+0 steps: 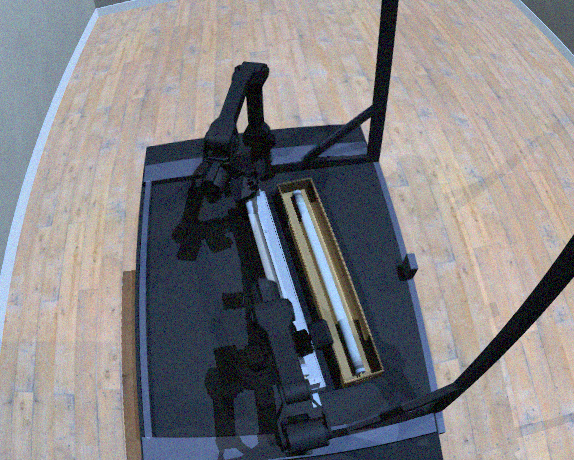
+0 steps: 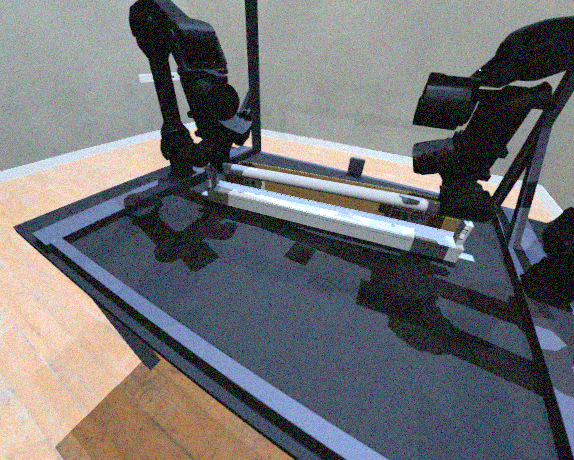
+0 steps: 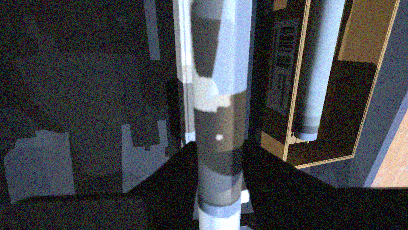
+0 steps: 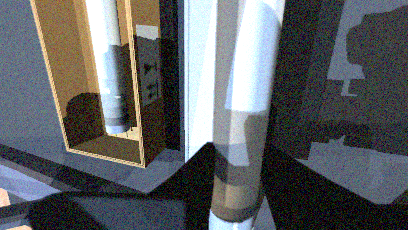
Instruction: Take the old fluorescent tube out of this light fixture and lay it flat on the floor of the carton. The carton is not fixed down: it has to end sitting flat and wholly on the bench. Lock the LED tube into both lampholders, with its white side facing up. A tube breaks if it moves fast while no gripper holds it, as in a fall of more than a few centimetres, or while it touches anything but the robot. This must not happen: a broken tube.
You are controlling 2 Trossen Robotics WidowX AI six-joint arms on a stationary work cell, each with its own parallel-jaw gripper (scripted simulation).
Labels:
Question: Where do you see an old fluorescent tube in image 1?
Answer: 338, 309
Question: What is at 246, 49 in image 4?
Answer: An LED tube.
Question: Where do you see a light fixture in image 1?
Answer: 266, 219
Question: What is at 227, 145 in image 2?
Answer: My right gripper.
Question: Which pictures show my left gripper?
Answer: Image 1, image 2 and image 3 only.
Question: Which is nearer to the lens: the carton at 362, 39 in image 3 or the LED tube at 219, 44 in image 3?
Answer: The LED tube.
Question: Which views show the LED tube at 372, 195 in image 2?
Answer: Image 1, image 2, image 3 and image 4: all of them.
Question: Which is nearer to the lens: the carton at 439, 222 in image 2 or the LED tube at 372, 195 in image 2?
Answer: The LED tube.

